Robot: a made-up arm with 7 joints. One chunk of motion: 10 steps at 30 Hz.
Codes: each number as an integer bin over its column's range. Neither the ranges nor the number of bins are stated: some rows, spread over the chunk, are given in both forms.
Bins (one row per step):
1: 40 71 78 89 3 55 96
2: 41 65 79 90 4 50 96
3: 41 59 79 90 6 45 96
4: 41 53 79 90 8 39 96
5: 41 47 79 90 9 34 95
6: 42 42 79 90 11 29 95
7: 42 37 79 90 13 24 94
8: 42 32 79 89 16 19 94
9: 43 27 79 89 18 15 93
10: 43 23 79 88 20 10 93
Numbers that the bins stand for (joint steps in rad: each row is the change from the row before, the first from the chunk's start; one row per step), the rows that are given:
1: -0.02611 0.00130 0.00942 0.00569 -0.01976 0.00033 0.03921
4: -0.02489 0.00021 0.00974 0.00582 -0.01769 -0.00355 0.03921
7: -0.02367 -0.00076 0.00974 0.00582 -0.01562 -0.00718 0.03735
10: -0.02244 -0.00161 0.00974 0.00556 -0.01272 -0.01058 0.03642
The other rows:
2: -0.02489 0.00094 0.00974 0.00582 -0.01934 -0.00088 0.03921
3: -0.02489 0.00058 0.00974 0.00582 -0.01852 -0.00209 0.03921
5: -0.02489 -0.00015 0.00974 0.00582 -0.01727 -0.00476 0.03828
6: -0.02367 -0.00045 0.00974 0.00582 -0.01644 -0.00597 0.03828
8: -0.02367 -0.00106 0.00974 0.00569 -0.01437 -0.00839 0.03735
9: -0.02244 -0.00136 0.00974 0.00569 -0.01355 -0.00936 0.03642

